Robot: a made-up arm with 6 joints.
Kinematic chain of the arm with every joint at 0, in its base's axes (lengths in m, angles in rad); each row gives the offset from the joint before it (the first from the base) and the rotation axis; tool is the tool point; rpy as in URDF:
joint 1: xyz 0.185 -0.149 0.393 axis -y
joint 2: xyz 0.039 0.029 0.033 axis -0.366 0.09 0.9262
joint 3: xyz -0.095 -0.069 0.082 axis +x
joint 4: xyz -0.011 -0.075 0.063 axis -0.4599 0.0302 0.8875
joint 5: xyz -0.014 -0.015 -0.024 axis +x
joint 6: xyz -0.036 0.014 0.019 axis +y
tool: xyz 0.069 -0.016 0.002 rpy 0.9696 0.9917 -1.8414
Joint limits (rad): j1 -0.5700..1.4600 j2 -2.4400..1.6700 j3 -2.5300..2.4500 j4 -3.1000..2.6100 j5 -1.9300..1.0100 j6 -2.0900..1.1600
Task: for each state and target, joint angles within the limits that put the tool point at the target. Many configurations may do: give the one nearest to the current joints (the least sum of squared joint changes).
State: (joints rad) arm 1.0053 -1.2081 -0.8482 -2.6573 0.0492 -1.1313
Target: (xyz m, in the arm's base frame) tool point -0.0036 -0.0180 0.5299
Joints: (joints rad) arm 0.6605 -1.6096 -0.9505 -2.4196 0.2378 -1.2141
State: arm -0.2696 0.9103 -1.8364 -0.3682 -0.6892 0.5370
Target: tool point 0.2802 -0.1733 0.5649
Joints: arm -0.5700 1.1322 -2.1876 -0.9186 -0.2393 0.8366
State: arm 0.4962 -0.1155 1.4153 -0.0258 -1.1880 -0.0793
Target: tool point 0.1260 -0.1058 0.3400
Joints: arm 0.6717 -0.8468 1.8345 -0.1049 -1.1765 0.3391
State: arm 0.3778 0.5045 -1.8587 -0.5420 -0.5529 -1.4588
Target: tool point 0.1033 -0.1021 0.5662
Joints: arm -0.0984 0.4702 -1.5911 -0.5814 -0.4910 -1.2846
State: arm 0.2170 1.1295 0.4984 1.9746 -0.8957 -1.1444
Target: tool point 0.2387 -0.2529 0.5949
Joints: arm 0.3174 1.2581 0.8126 1.8027 -1.0680 -0.4132
